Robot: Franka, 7 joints.
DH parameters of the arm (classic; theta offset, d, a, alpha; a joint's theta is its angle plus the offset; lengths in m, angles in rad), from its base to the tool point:
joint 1: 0 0.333 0 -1.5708
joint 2: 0 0 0 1.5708
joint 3: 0 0.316 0.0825 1.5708
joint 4: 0 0 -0.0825 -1.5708
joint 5: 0 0.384 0 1.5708
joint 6: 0 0 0.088 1.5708
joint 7: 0 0.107 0 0
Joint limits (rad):
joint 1: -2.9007..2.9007
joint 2: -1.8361..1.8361
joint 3: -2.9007..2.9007
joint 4: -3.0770..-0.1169
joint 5: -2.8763..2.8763
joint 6: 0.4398..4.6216
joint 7: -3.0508..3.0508
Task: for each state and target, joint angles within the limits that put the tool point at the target. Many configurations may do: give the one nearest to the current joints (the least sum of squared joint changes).
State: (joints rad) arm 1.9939 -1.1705 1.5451 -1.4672 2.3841 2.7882 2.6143
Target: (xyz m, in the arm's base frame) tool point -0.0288 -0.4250 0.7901
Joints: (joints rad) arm 2.5770 -1.4541 0.8289 -1.7313 2.3655 3.1765 2.6143
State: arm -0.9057 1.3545 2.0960 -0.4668 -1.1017 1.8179 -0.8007
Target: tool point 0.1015 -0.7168 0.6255
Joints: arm -1.6342 1.1247 2.0957 -0.1169 -1.1193 1.3742 -0.8007
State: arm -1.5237 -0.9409 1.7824 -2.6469 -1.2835 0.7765 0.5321
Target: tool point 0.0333 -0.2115 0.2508
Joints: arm -2.1305 -0.3459 1.4917 -3.0770 -1.1969 1.3916 0.5321
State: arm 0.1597 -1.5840 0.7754 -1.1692 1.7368 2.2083 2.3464
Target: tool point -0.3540 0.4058 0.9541
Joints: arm -0.2014 -1.0706 0.7180 -0.9922 1.7632 2.2863 2.3464
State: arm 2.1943 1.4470 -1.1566 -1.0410 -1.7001 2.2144 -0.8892
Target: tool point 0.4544 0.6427 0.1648
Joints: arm 1.6239 1.5828 -1.1979 -1.1209 -1.7053 2.2479 -0.8892
